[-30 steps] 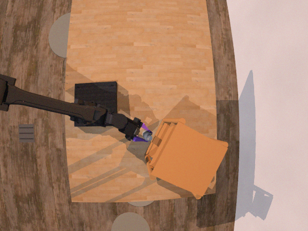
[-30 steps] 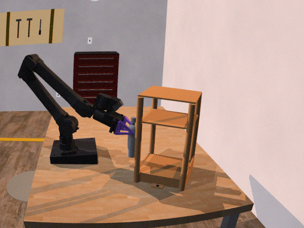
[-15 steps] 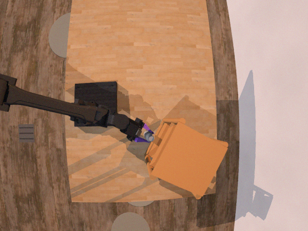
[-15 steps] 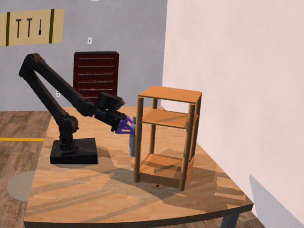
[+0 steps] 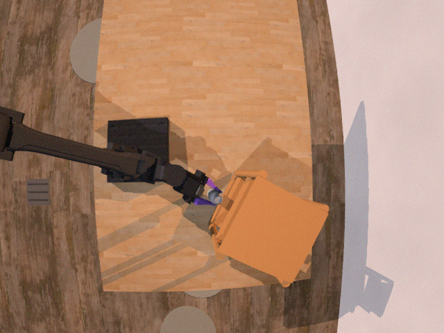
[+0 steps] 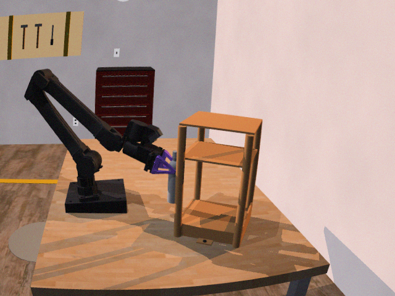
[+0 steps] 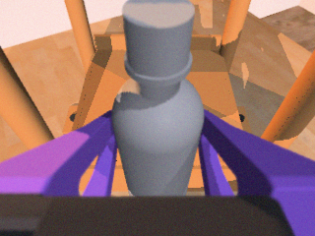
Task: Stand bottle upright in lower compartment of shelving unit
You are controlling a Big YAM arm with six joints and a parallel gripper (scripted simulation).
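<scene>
Now: the grey bottle right at my hand. Round my hand: shelving unit 12 cm ahead, 10 cm to the right.
</scene>
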